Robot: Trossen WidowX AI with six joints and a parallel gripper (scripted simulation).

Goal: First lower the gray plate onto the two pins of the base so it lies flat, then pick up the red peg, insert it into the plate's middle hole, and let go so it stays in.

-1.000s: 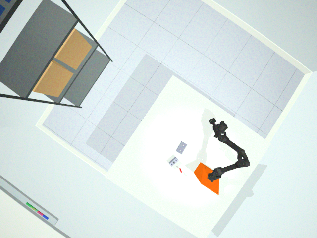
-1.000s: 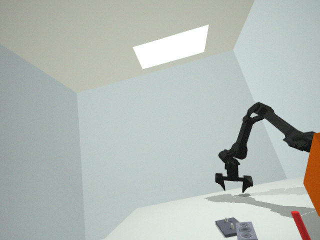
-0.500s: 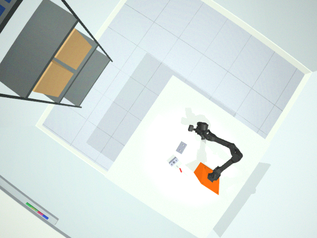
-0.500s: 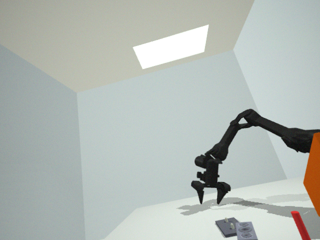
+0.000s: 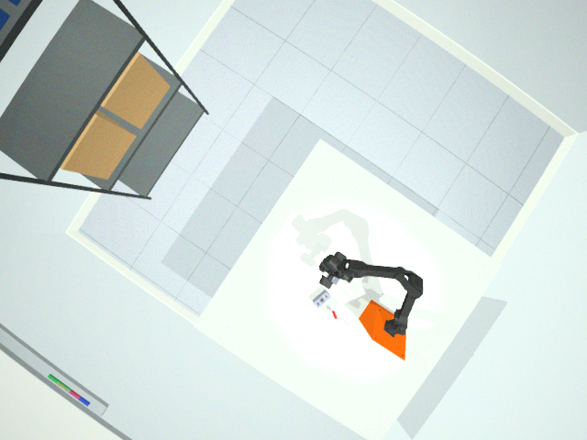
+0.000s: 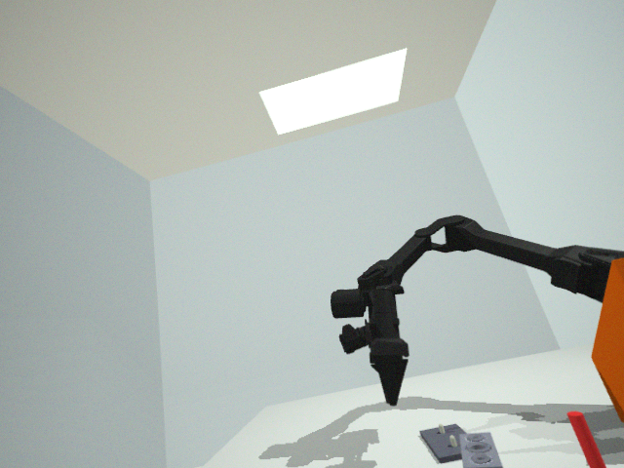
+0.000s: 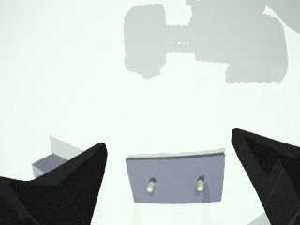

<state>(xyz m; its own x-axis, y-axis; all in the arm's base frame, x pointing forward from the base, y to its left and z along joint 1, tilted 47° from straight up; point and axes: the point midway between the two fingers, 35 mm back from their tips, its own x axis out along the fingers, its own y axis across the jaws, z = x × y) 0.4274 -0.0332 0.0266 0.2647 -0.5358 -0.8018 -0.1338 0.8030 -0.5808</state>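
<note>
Now: the gray plate 100 mm behind my gripper tip, 160 mm to the left of it and 40 mm below it. The rest, counted from my gripper tip: red peg 210 mm behind, 180 mm to the left, 30 mm below; base 80 mm behind, 60 mm below.
</note>
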